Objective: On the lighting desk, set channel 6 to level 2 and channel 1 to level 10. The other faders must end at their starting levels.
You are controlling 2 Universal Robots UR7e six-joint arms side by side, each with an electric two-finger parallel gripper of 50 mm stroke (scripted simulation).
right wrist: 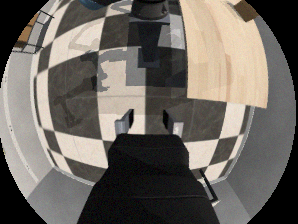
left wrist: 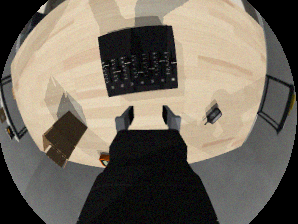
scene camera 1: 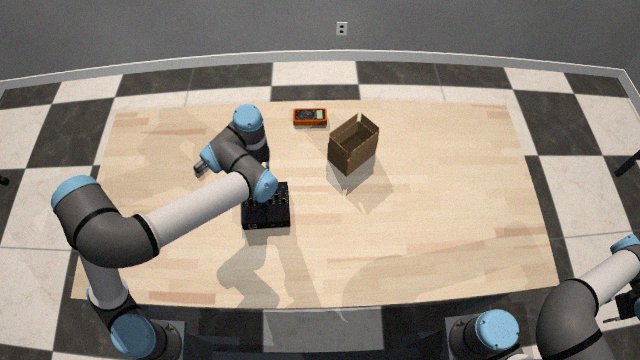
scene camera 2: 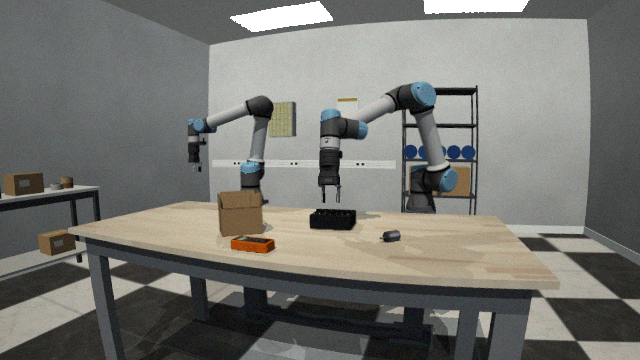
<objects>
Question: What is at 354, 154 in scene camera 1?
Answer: A cardboard box.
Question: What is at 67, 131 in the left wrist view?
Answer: A cardboard box.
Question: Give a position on a cardboard box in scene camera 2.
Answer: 241, 211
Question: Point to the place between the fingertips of the right gripper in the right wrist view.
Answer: At 148, 115
</objects>
